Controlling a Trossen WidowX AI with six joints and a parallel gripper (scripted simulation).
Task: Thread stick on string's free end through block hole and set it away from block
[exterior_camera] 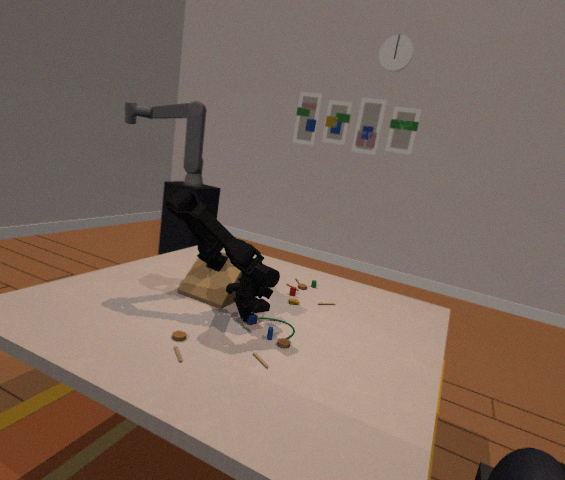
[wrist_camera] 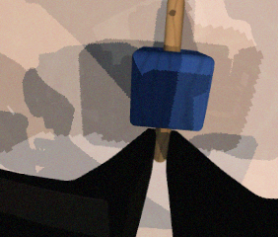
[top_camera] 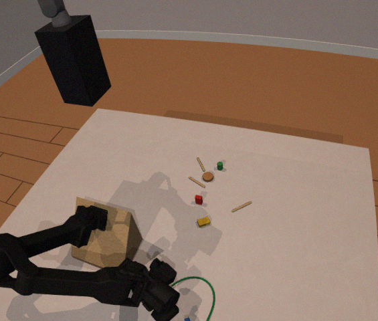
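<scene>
My gripper tip is now 3 cm to the right of the blue cube and 1 cm short of it. Also, from my gripper tip: thin wooden stick 4 cm to the left, 2 cm ahead; yellow block 30 cm to the left, 5 cm ahead; round wooden button 17 cm ahead, 3 cm to the right.
</scene>
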